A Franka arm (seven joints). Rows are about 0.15 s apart.
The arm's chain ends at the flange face. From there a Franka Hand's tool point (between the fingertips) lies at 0.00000 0.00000 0.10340 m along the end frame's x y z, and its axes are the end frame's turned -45 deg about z.
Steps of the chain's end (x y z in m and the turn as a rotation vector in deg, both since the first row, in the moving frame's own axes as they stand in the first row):
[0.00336, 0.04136, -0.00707, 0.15, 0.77, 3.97]
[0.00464, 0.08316, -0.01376, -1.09, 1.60, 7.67]
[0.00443, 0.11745, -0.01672, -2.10, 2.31, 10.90]
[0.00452, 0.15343, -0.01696, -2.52, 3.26, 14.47]
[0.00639, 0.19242, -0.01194, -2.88, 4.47, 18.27]
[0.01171, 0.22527, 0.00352, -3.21, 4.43, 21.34]
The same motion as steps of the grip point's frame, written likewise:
[-0.02572, 0.03245, -0.00708, -0.44, 0.65, 3.97]
[-0.05510, 0.06555, -0.01382, -1.90, 0.36, 7.67]
[-0.08018, 0.09180, -0.01687, -3.12, 0.15, 10.90]
[-0.10529, 0.11910, -0.01723, -4.09, 0.52, 14.47]
[-0.13103, 0.15011, -0.01238, -5.20, 1.12, 18.27]
[-0.15128, 0.17737, 0.00305, -5.40, 0.86, 21.34]

